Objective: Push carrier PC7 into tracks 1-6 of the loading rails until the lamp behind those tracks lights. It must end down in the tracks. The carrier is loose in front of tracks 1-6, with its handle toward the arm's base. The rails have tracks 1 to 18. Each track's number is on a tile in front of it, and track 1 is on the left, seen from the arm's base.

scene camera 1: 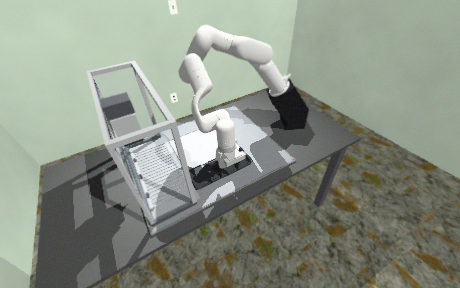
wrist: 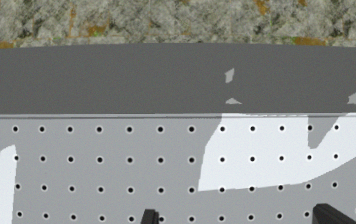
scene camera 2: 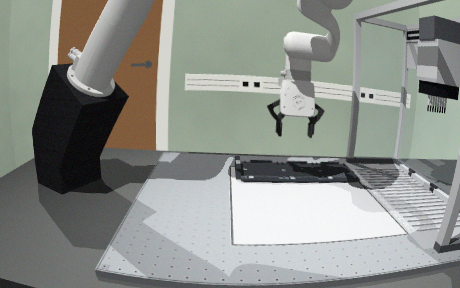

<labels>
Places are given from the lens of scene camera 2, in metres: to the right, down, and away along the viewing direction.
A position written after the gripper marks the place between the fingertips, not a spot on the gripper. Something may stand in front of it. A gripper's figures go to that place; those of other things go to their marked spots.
gripper (scene camera 2: 294,136): 0.18, -0.02, 0.97
carrier PC7 (scene camera 2: 266,171): 0.09, 0.07, 0.87
</labels>
